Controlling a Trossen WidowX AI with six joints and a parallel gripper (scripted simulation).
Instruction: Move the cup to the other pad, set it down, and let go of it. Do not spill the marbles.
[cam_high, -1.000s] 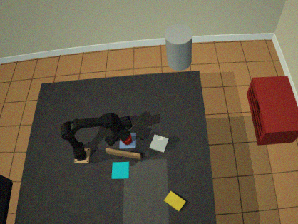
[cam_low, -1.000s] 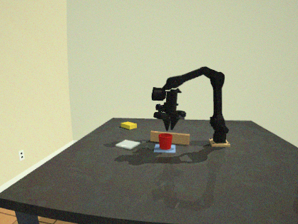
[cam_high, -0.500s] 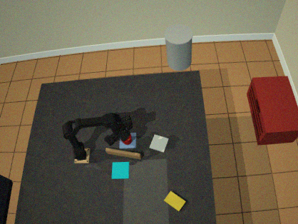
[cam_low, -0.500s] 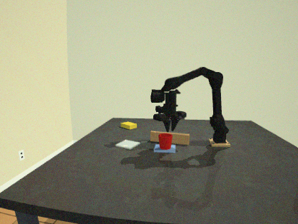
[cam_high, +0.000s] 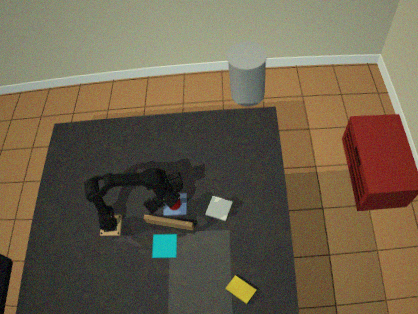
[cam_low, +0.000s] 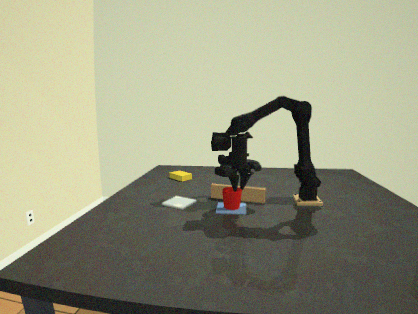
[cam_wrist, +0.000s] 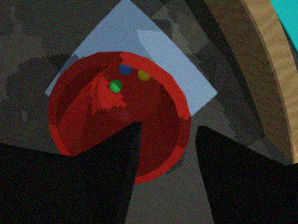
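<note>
The red cup lies 3 cm ahead of my gripper tip, 1 cm to the left of it and 3 cm below it. Also, from my gripper tip: light blue pad 3 cm ahead, 2 cm to the left, 7 cm below; then wooden bar 1 cm behind, 8 cm to the right, 5 cm below; then cyan pad 4 cm behind, 18 cm to the right, 7 cm below.
</note>
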